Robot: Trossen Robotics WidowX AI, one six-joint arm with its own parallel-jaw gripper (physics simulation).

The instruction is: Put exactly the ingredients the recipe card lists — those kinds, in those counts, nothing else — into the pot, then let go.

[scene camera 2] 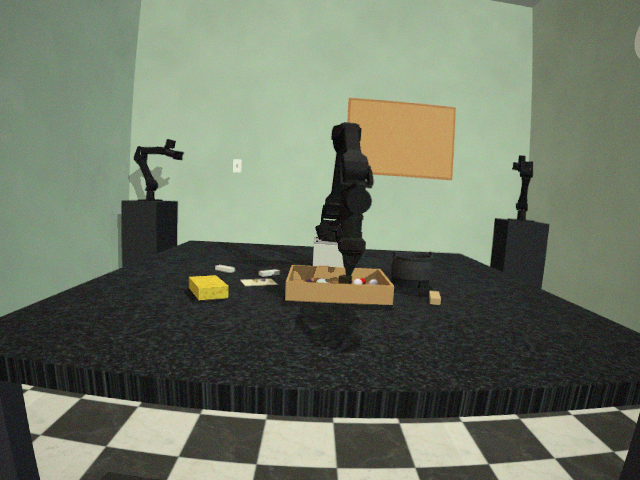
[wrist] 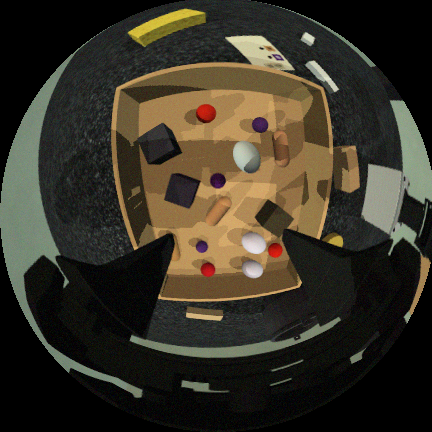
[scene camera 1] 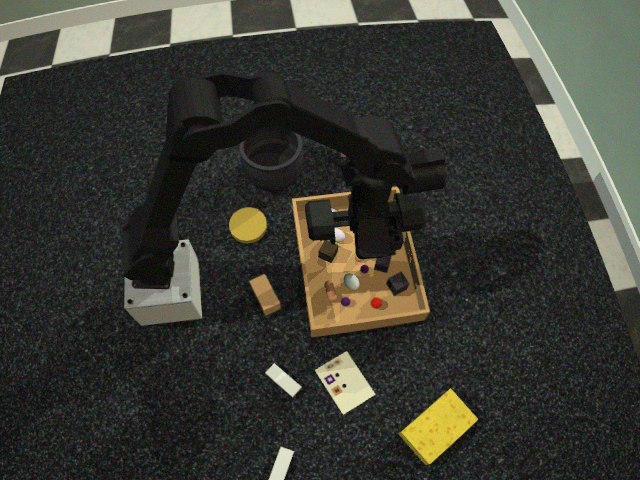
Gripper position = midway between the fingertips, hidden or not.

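My gripper (scene camera 1: 359,239), also in the wrist view (wrist: 229,236) and in scene camera 2 (scene camera 2: 347,271). Dark pot (scene camera 2: 409,269), also in the wrist view (wrist: 286,314). Wooden block (scene camera 1: 261,287). Wooden tray (wrist: 239,92). Pale egg (wrist: 246,156). Blackish cube (wrist: 270,216). Purple-black cube (wrist: 181,189). Dark grey cube (wrist: 158,144). Scene camera 2 misses the purple-black cube, hidden by the wooden tray. Scene camera 2 does not show the dark grey cube, hidden by the wooden tray.
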